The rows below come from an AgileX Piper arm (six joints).
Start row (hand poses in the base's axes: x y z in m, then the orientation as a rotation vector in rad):
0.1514 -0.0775 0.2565 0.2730 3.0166 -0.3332
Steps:
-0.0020 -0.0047 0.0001 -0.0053 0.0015 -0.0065
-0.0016 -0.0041 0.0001 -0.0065 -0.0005 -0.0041
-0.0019 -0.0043 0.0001 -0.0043 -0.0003 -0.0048
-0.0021 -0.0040 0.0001 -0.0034 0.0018 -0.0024
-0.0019 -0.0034 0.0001 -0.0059 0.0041 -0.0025
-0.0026 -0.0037 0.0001 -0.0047 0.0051 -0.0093
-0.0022 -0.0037 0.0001 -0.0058 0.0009 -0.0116
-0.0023 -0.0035 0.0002 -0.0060 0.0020 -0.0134
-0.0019 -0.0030 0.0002 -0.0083 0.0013 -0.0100
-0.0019 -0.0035 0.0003 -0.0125 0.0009 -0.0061
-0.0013 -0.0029 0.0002 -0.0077 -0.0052 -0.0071
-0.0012 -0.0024 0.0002 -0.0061 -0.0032 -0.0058
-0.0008 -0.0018 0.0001 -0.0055 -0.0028 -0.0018
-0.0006 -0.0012 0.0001 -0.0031 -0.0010 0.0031
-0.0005 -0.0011 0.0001 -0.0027 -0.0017 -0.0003
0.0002 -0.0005 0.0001 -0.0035 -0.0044 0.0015
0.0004 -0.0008 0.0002 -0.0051 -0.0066 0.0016
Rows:
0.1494 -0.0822 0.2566 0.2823 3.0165 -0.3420
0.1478 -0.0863 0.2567 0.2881 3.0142 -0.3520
0.1459 -0.0906 0.2568 0.2951 3.0126 -0.3588
0.1438 -0.0946 0.2569 0.2983 3.0133 -0.3645
0.1419 -0.0980 0.2570 0.3013 3.0156 -0.3746
0.1393 -0.1017 0.2571 0.3146 3.0189 -0.3837
0.1371 -0.1054 0.2572 0.3317 3.0176 -0.3935
0.1348 -0.1089 0.2574 0.3515 3.0171 -0.4041
0.1329 -0.1119 0.2576 0.3660 3.0152 -0.4176
0.1310 -0.1154 0.2579 0.3743 3.0117 -0.4370
0.1297 -0.1183 0.2581 0.3851 3.0037 -0.4473
0.1285 -0.1207 0.2583 0.3938 2.9982 -0.4558
0.1277 -0.1225 0.2584 0.3964 2.9935 -0.4632
0.1271 -0.1237 0.2585 0.3916 2.9916 -0.4672
0.1266 -0.1248 0.2586 0.3920 2.9890 -0.4706
0.1268 -0.1253 0.2587 0.3900 2.9836 -0.4741
0.1272 -0.1261 0.2589 0.3879 2.9755 -0.4792

